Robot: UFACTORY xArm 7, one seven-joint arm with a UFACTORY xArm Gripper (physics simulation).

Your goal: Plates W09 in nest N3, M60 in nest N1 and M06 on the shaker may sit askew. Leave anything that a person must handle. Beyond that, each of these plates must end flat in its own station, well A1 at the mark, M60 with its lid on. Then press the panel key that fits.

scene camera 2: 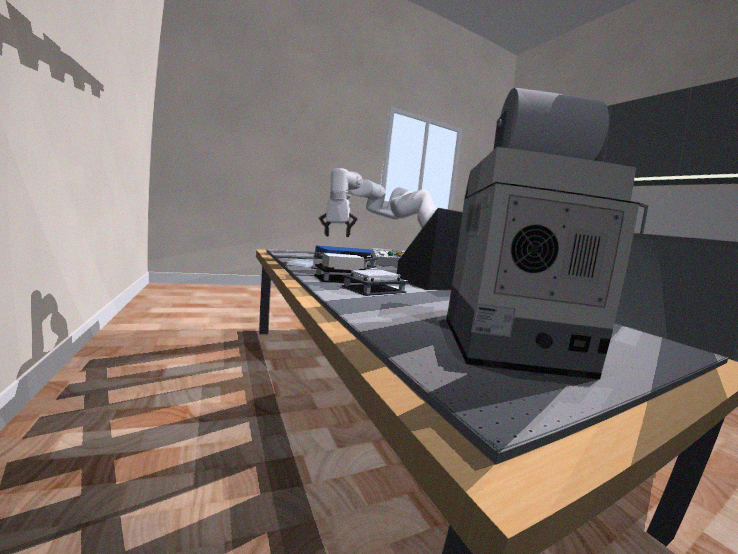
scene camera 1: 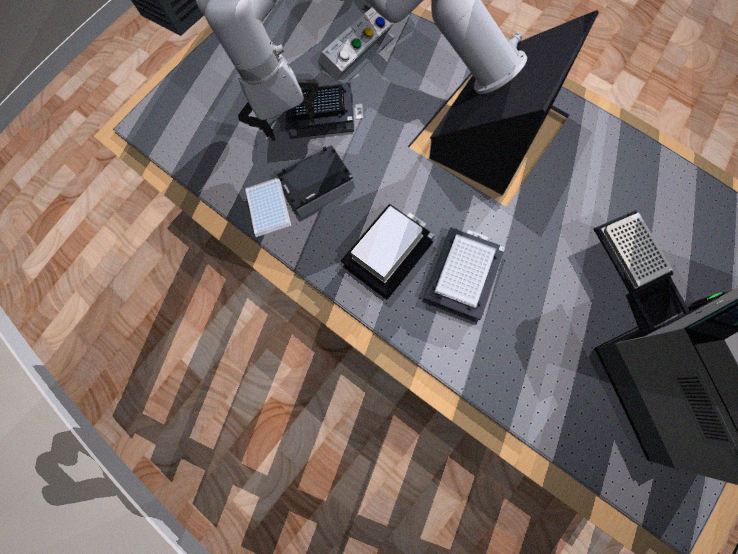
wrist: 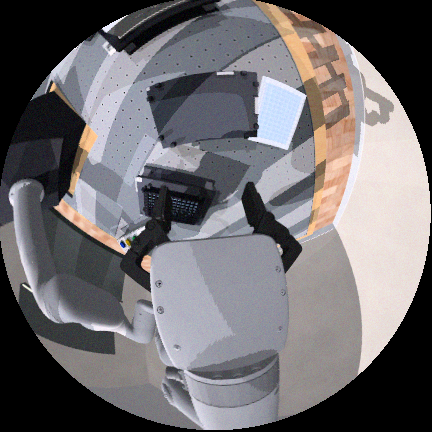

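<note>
My gripper [scene camera 1: 290, 122] [scene camera 2: 337, 234] [wrist: 207, 191] is open and empty, above and beside a black plate [scene camera 1: 321, 100] [wrist: 176, 205] on a dark nest [scene camera 1: 324, 127] [wrist: 175, 178]. One finger hangs over this plate in the wrist view; whether the plate is flat is unclear. A pale blue plate [scene camera 1: 268, 206] [wrist: 281, 114] lies on the mat against a bare-topped dark station [scene camera 1: 315, 177] [wrist: 202, 111]. A smooth white-topped plate [scene camera 1: 387, 243] [scene camera 2: 342, 260] and an open white well plate [scene camera 1: 466, 270] [scene camera 2: 376, 274] rest on two other nests. Plate names and marks are unreadable.
A key panel [scene camera 1: 338, 51] with white, green, yellow and blue keys stands behind the black plate. A beige well plate [scene camera 1: 637, 247] rests on the tray of the large instrument [scene camera 1: 673, 393] [scene camera 2: 542, 262]. The black arm base [scene camera 1: 494, 137] [scene camera 2: 438, 250] stands at the table's rear.
</note>
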